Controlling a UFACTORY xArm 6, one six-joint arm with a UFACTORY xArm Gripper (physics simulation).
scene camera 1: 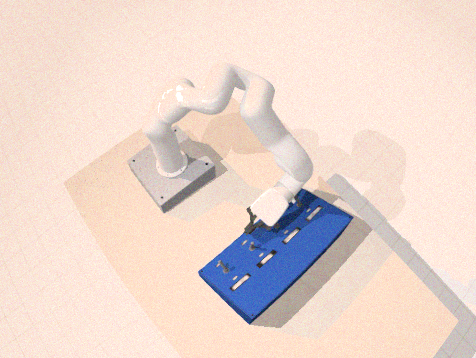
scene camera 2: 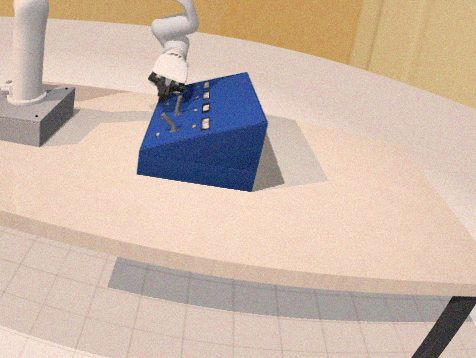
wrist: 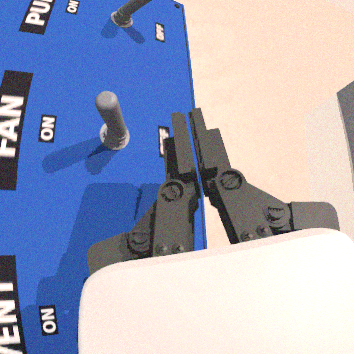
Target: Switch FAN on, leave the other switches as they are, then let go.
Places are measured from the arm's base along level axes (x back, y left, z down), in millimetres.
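Pixels of known places: gripper, fingertip midpoint: [scene camera 1: 245, 233] [scene camera 2: 162, 98] [wrist: 188, 127]; arm's base, origin of the base link: [scene camera 1: 171, 163] [scene camera 2: 26, 97].
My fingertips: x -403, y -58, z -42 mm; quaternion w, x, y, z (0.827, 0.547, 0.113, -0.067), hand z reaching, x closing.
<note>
Ahead of a thing's pixels: the offset from my fingertips to its top centre. "spot": to the spot under its first point. Level surfaces: height alone.
The FAN lever @[dx -42, dy -15, dz -16 mm] [wrist: 111, 117] [scene camera 1: 253, 246] [scene camera 2: 178, 105] stands on the blue switch panel [wrist: 145, 75] [scene camera 1: 300, 260] [scene camera 2: 225, 100]. In the wrist view its tip leans a little to the ON label's side of its base. The PUMP lever @[dx -14, dy -133, dz -6 mm] [wrist: 134, 9] [scene camera 1: 223, 267] [scene camera 2: 169, 123] leans toward its OFF label @[spot: dx +7, dy -129, dz +48 mm] [wrist: 159, 32]. My gripper [wrist: 188, 127] [scene camera 1: 247, 230] [scene camera 2: 162, 99] is shut and empty. Its fingertips are beside the FAN lever on the OFF side, near the panel's edge, apart from the lever, and partly cover the FAN OFF label [wrist: 163, 139].
The panel's VENT label @[spot: dx -120, dy +81, dz +8 mm] [wrist: 10, 300] shows at the lower left in the wrist view; its lever is hidden there. Several pale windows line the panel. The arm's grey base [scene camera 1: 150, 185] [scene camera 2: 55, 112] stands on the table @[dz +122 mm] [scene camera 1: 120, 240] [scene camera 2: 175, 220].
</note>
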